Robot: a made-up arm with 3 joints. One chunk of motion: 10 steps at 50 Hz.
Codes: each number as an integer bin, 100 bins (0 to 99) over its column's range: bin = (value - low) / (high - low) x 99, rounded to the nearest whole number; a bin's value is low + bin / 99 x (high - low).
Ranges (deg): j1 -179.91..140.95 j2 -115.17..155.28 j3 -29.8..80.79
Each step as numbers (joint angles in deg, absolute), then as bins.
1 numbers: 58.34 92.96 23.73
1 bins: 74 76 48
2 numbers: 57.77 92.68 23.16
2 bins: 73 76 47
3 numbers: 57.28 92.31 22.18
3 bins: 73 76 47
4 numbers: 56.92 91.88 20.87
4 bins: 73 76 45
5 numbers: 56.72 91.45 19.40
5 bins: 73 76 44
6 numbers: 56.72 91.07 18.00
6 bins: 73 75 43
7 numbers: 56.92 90.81 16.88
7 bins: 73 75 42
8 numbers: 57.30 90.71 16.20
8 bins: 73 75 41
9 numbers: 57.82 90.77 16.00
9 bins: 73 75 41
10 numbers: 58.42 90.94 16.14
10 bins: 74 75 41
